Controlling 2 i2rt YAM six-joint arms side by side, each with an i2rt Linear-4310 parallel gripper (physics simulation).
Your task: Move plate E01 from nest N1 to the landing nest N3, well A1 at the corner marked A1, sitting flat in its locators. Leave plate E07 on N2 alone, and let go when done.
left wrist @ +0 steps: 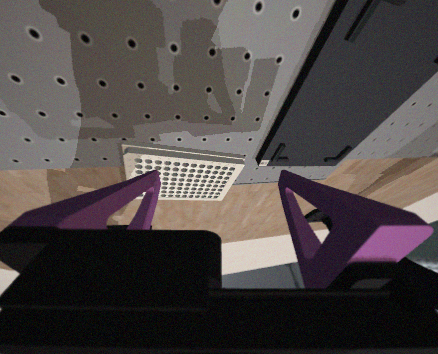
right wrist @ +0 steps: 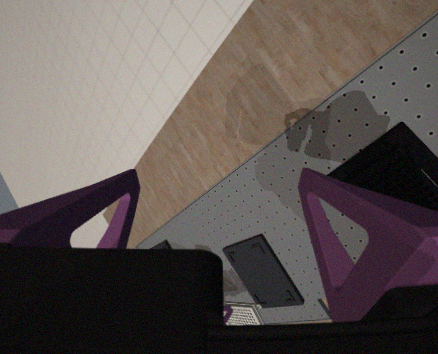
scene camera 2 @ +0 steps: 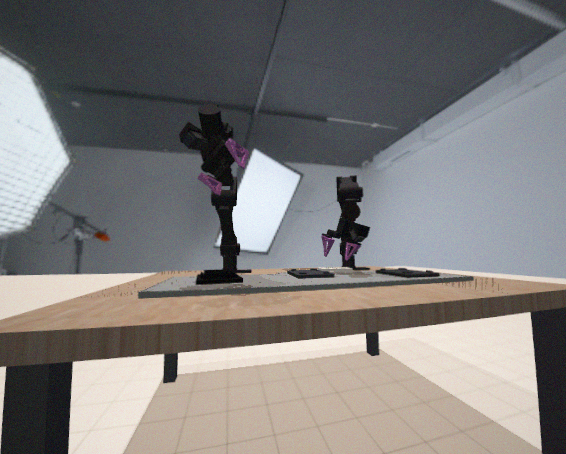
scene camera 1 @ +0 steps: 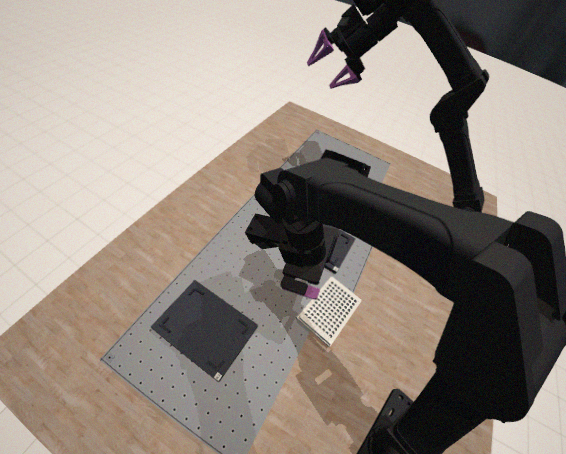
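Note:
A white many-welled plate (scene camera 1: 331,309) (left wrist: 192,177) (right wrist: 242,316) overlaps the grey board's edge and the wood, outside the nests. A black plate (scene camera 1: 346,161) (scene camera 2: 220,276) (right wrist: 400,170) sits at the board's far end. The middle dark nest (scene camera 1: 344,245) (scene camera 2: 311,273) (left wrist: 375,95) (right wrist: 262,270) and the large dark nest (scene camera 1: 200,327) (scene camera 2: 407,272) bear no plate. Their labels are too small to read. My left gripper (scene camera 2: 338,256) (left wrist: 219,176) is open and empty, above the board near the white plate; one finger is hidden in scene camera 1. My right gripper (scene camera 1: 320,76) (scene camera 2: 232,180) (right wrist: 219,177) is open and empty, high up.
The grey perforated board (scene camera 1: 150,385) (scene camera 2: 165,290) lies on the wooden table (scene camera 1: 90,290) (scene camera 2: 280,317). In scene camera 1 the left arm crosses above the board and hides part of the middle nest and part of the black plate.

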